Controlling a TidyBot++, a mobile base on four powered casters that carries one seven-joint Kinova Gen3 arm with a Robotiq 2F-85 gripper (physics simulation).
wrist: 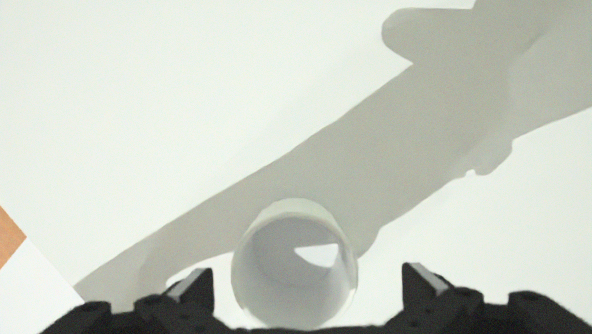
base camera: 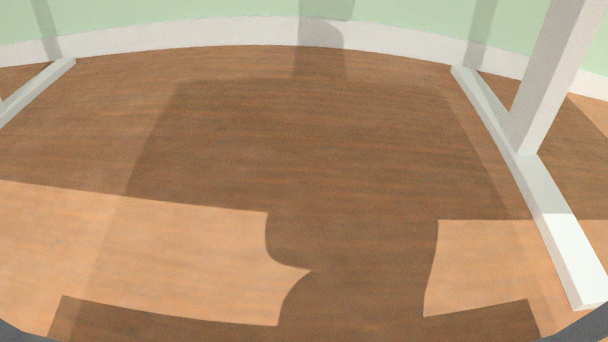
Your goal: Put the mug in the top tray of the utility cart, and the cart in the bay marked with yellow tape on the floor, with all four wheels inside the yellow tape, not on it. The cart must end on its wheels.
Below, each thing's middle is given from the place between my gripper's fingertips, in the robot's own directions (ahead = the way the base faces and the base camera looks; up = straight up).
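Labels:
I see the white mug [wrist: 294, 262], and it is 90 mm below my hand, 20 mm behind it and 10 mm to the right of it.

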